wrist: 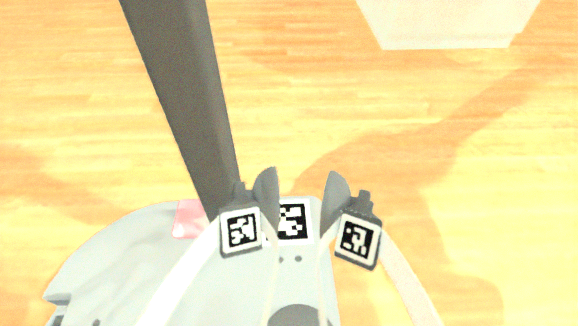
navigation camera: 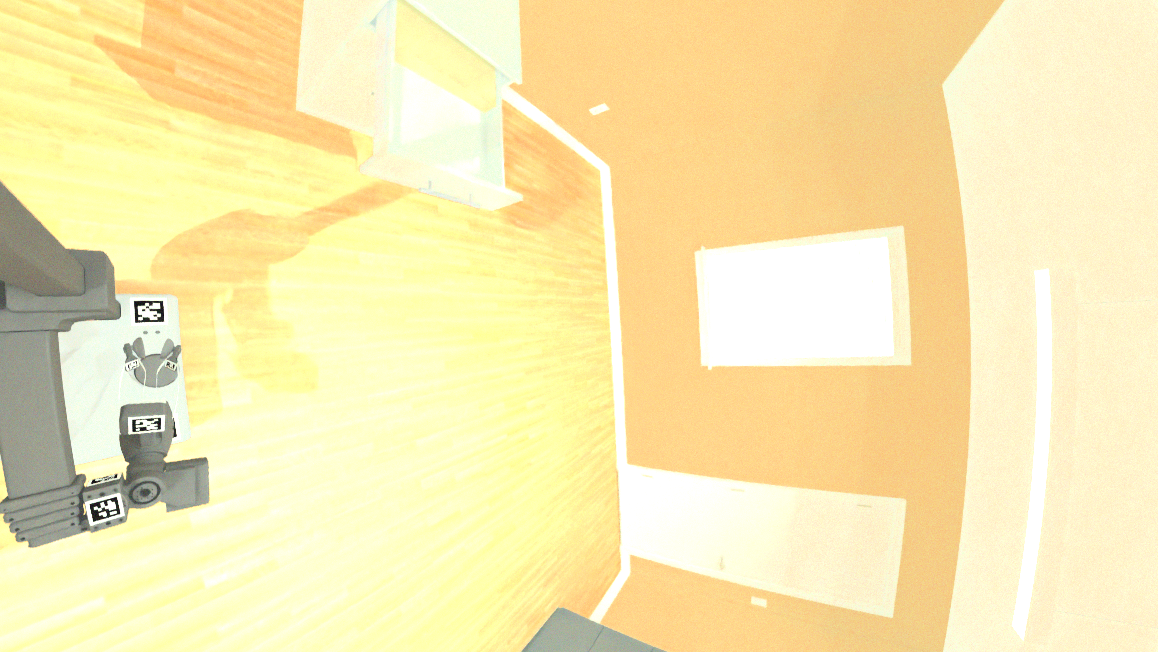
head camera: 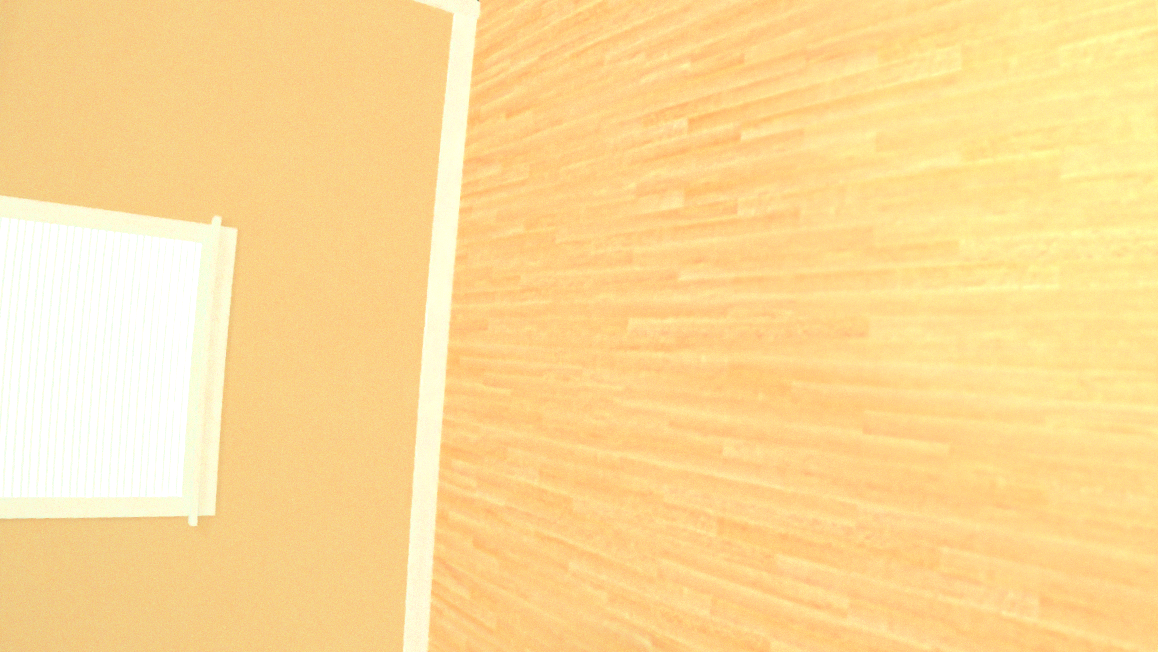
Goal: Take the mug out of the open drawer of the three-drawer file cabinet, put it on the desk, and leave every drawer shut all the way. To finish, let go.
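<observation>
The white file cabinet [navigation camera: 340, 72] is at the top of the navigation camera view, cut off by the edge. One drawer [navigation camera: 390, 170] is pulled out, its bar handle on the front. The drawer's inside is washed out, and I cannot make out a mug in it. A pale block [wrist: 450, 25] at the top right of the wrist view looks like part of the cabinet or drawer. My gripper [navigation camera: 154, 348] [wrist: 301, 191] is part-way open and empty, above my own base and well apart from the drawer. The mug and the desk do not show in these views.
My base [navigation camera: 89, 429] [wrist: 200, 280] is under the gripper, beside the dark mast [wrist: 182, 100]. A dark grey furniture top [navigation camera: 587, 635] shows at the navigation view's bottom edge. A wall with a window [head camera: 89, 356] [navigation camera: 798, 303] and a white door [navigation camera: 761, 538] bounds the wooden floor [head camera: 769, 323].
</observation>
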